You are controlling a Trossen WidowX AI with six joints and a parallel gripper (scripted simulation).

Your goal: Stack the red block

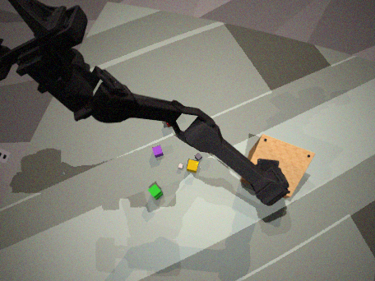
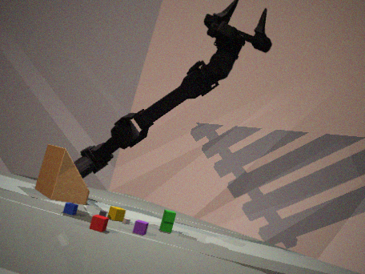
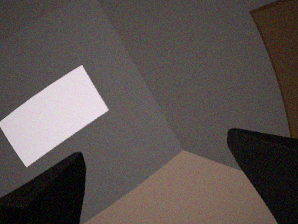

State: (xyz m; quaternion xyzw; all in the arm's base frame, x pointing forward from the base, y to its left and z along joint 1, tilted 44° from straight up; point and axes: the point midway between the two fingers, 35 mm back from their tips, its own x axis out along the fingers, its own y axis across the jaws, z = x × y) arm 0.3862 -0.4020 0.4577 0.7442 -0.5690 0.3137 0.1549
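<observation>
Right now my gripper tip is 16 cm past the red block, 15 cm to the left of it and 63 cm above it. The rest, counted from my gripper tip: purple block (15 cm behind, 3 cm to the right, 63 cm below); then yellow block (27 cm behind, 63 cm below); then small green shape (17 cm behind, 11 cm to the left, 60 cm below).
</observation>
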